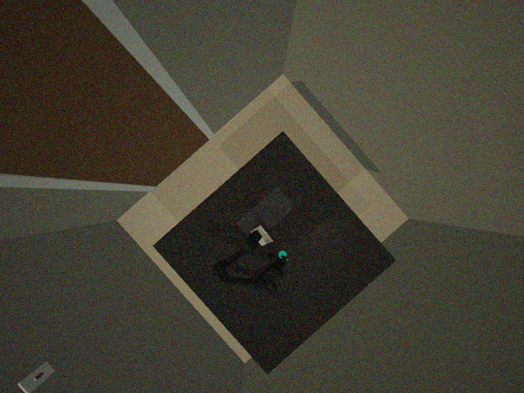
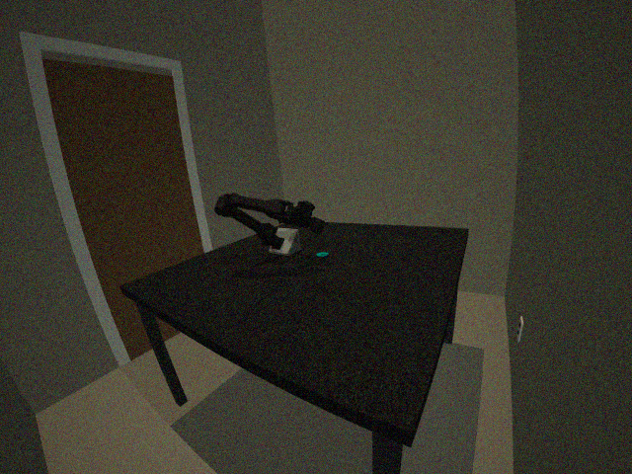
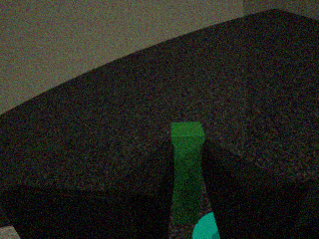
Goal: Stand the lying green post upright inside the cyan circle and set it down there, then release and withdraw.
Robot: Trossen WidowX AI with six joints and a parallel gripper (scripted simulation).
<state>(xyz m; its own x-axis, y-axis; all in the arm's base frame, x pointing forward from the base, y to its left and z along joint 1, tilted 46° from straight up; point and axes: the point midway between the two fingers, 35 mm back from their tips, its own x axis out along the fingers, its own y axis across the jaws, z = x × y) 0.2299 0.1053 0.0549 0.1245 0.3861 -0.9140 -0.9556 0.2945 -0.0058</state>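
My gripper tip is 10 mm short of the cyan circle, 20 mm to the left of it and 150 mm above it. From my gripper tip the other things lie so: green post 10 mm behind, 10 mm to the right, 20 mm below.
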